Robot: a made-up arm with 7 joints.
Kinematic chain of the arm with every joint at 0, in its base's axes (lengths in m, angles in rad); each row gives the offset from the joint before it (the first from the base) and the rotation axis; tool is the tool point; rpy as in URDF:
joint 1: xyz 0 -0.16 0.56 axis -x
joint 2: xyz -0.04 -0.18 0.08 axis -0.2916 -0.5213 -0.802
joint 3: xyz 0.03 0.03 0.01 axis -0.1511 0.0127 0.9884
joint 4: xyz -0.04 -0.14 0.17 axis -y
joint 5: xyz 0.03 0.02 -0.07 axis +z
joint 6: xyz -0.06 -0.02 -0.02 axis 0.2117 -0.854 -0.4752
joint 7: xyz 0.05 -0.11 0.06 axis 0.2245 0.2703 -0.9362
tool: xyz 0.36 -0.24 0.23 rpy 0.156 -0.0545 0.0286
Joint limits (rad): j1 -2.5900..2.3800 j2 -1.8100..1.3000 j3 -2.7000..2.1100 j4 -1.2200..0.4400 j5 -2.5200..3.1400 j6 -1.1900..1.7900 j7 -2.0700..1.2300
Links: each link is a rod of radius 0.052 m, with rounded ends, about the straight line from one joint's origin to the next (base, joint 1, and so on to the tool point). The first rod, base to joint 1, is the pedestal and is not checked.
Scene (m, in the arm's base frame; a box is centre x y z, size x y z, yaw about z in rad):
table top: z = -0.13
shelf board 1: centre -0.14 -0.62 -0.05 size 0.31 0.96 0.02 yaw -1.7
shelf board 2: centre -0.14 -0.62 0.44 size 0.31 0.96 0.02 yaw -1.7
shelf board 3: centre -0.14 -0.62 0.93 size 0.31 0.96 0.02 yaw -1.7
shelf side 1: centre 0.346 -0.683 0.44 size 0.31 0.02 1 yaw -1.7
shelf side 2: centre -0.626 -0.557 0.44 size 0.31 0.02 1 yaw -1.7
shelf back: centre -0.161 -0.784 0.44 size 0.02 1 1 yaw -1.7
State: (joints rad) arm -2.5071 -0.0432 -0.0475 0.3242 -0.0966 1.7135 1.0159
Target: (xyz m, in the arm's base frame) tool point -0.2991 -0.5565 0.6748
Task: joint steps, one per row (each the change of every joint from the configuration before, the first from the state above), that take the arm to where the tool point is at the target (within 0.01 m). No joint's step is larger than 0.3 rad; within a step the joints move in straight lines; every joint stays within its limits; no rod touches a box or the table.
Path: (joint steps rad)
1: -0.0166 0.0115 -0.1444 -0.0402 -0.2460 0.0004 -0.1440
2: -0.0166 0.0115 -0.1444 -0.0402 -0.2460 0.0005 -0.1440
3: -0.0165 0.0115 -0.1444 -0.0402 -0.2460 0.0004 -0.1440
4: -0.0166 0.0115 -0.1444 -0.0403 -0.2461 0.0005 -0.1440
5: -0.0166 0.0115 -0.1444 -0.0402 -0.2460 0.0004 -0.1440

